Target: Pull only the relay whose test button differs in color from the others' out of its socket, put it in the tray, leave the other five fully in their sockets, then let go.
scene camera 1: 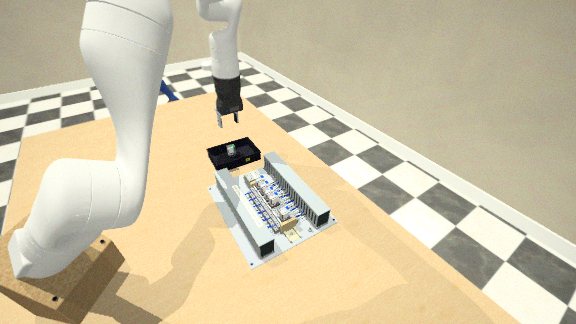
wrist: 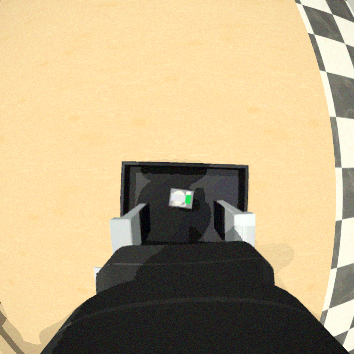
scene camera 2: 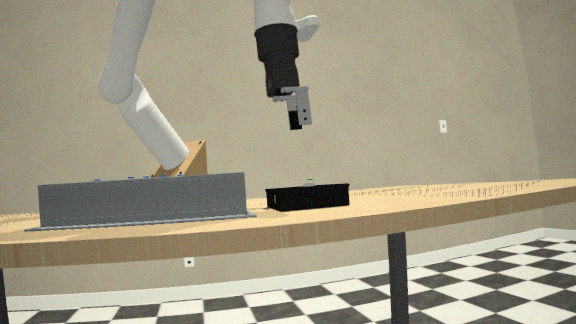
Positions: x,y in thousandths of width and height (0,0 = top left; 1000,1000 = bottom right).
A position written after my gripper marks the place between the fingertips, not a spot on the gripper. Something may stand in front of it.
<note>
In view: my gripper (scene camera 2: 522,394).
My gripper is seen too in scene camera 1 (scene camera 1: 397,384) and in the wrist view (wrist: 513,609).
</note>
